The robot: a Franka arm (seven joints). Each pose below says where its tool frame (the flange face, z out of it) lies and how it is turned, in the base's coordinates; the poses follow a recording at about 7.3 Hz.
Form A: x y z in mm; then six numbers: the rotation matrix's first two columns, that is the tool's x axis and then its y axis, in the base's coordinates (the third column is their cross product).
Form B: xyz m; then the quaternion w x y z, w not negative. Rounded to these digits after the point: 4 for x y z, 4 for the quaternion.
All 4 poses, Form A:
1: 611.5, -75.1, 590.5, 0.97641, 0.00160, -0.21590, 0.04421, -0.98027, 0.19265
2: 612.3, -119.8, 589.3, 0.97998, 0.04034, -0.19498, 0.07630, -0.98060, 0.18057
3: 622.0, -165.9, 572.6, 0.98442, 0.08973, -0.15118, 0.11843, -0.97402, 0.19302
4: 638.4, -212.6, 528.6, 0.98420, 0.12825, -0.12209, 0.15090, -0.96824, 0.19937
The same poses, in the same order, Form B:
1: 0.6115, -0.0751, 0.5905, 0.0986, 0.9892, 0.0116, -0.1080
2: 0.6123, -0.1198, 0.5893, 0.0940, 0.9905, 0.0294, -0.0956
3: 0.6220, -0.1659, 0.5726, 0.1012, 0.9909, 0.0525, -0.0709
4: 0.6384, -0.2126, 0.5286, 0.1045, 0.9905, 0.0705, -0.0542
